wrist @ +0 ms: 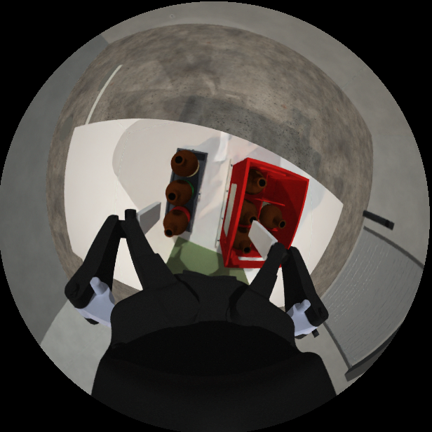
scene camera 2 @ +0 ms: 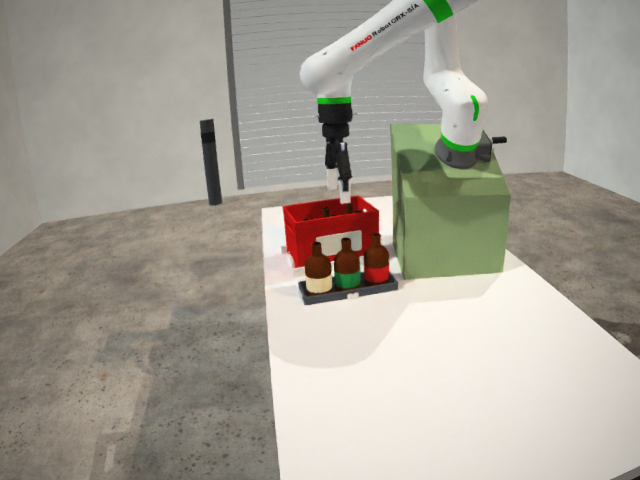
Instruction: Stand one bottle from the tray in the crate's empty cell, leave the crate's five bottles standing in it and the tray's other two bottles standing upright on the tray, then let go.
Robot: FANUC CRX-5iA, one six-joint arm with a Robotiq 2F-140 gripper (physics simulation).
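Frame: origin at the arm's base, x back, y right, z up, level; centimetres.
Seen in the pictures: gripper, fingertip midpoint: [scene camera 2: 338, 195]; arm's base at its link origin: [scene camera 2: 456, 153].
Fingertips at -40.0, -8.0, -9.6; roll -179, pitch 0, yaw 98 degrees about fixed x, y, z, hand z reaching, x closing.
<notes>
Offsets run from my fingertips to a thing's top centre, as dx, dy, dz. "pt": to the spot under its first point. Level surfaces: height alone.
My gripper [scene camera 2: 338, 187] [wrist: 206, 219] is open and empty, fingers pointing down, above the red crate @[-1.4, +16.2, -8.6] [scene camera 2: 305, 238] [wrist: 296, 196] and behind the tray in the scene view. The dark tray @[pt +7.1, -12.2, -25.4] [scene camera 2: 372, 292] [wrist: 202, 172] holds three upright brown bottles in a row: cream-label @[-7.7, -9.2, -10.1] [scene camera 2: 317, 271] [wrist: 184, 162], green-label @[+0.6, -8.1, -10.1] [scene camera 2: 346, 263] [wrist: 178, 193] and red-label @[+9.4, -6.6, -10.1] [scene camera 2: 376, 256] [wrist: 176, 221]. In the wrist view, several brown bottles stand in the crate, among them one [wrist: 272, 216] beside the empty cell at the upper right. One fingertip hides part of the crate; a fifth bottle is not clearly visible.
The white table @[dz -26.1] [scene camera 2: 439, 372] [wrist: 95, 175] bears the crate and tray. A green pedestal [scene camera 2: 449, 232] [wrist: 200, 256] carries the arm base right of the crate in the scene view. A black post [scene camera 2: 211, 170] [wrist: 378, 219] shows beyond the table's left edge in the scene view.
</notes>
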